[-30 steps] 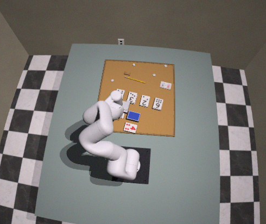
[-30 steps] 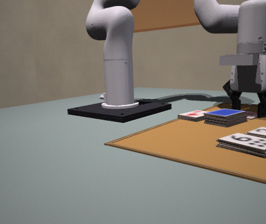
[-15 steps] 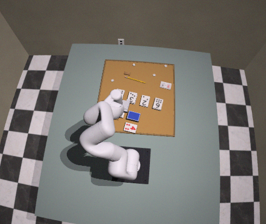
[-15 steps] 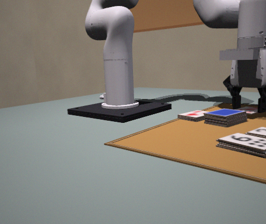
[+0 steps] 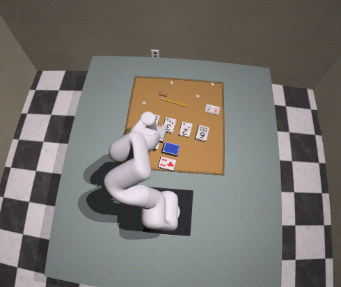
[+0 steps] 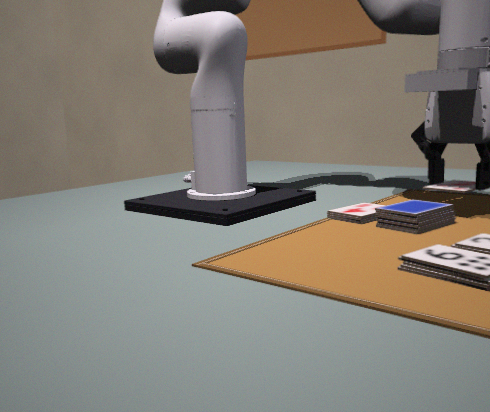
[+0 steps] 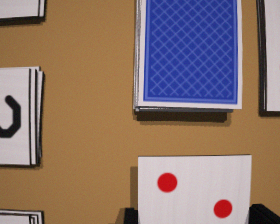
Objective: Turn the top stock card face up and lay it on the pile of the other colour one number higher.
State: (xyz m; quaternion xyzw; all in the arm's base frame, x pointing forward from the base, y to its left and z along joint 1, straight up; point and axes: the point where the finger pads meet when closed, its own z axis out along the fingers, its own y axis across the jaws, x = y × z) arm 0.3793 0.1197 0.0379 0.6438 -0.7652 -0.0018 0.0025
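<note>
Right now the brown mat is 170 mm ahead of my hand, 130 mm to the right of it and 70 mm below it. From my hand the other things lie so: red 2 card (10 mm below); then red 4 card (110 mm behind, 100 mm to the right, 40 mm below); then black 4 card (150 mm ahead, 40 mm below, 10 mm to the left).
</note>
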